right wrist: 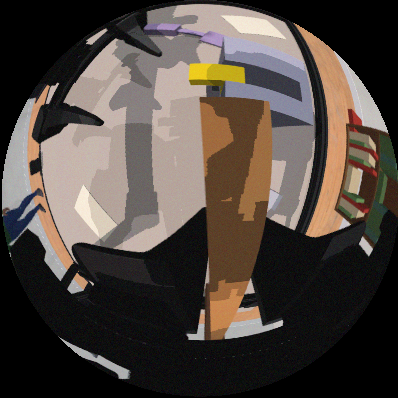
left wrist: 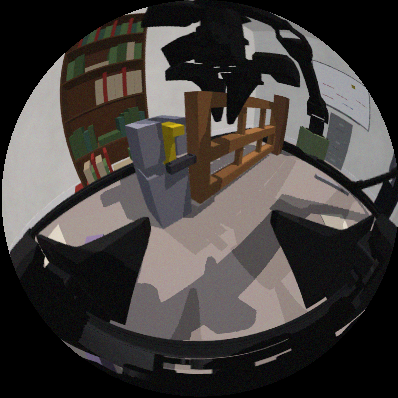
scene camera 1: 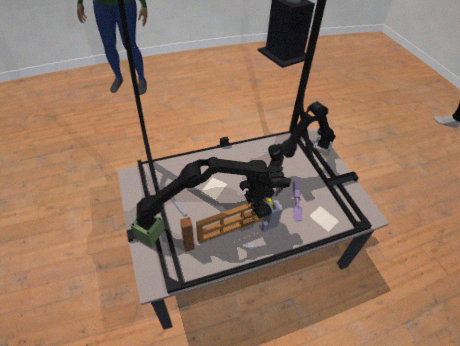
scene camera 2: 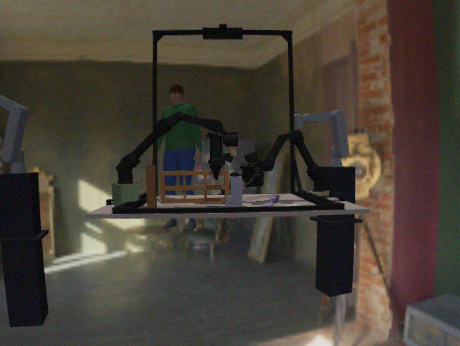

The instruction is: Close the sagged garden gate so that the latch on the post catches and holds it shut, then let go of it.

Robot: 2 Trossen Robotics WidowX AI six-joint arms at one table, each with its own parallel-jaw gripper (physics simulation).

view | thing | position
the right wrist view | my left gripper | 128, 85
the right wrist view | my right gripper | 221, 212
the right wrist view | wooden gate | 236, 134
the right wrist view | grey latch post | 272, 75
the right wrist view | yellow latch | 199, 73
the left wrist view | my left gripper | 212, 220
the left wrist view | my right gripper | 223, 122
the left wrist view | grey latch post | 167, 196
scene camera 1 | wooden gate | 201, 231
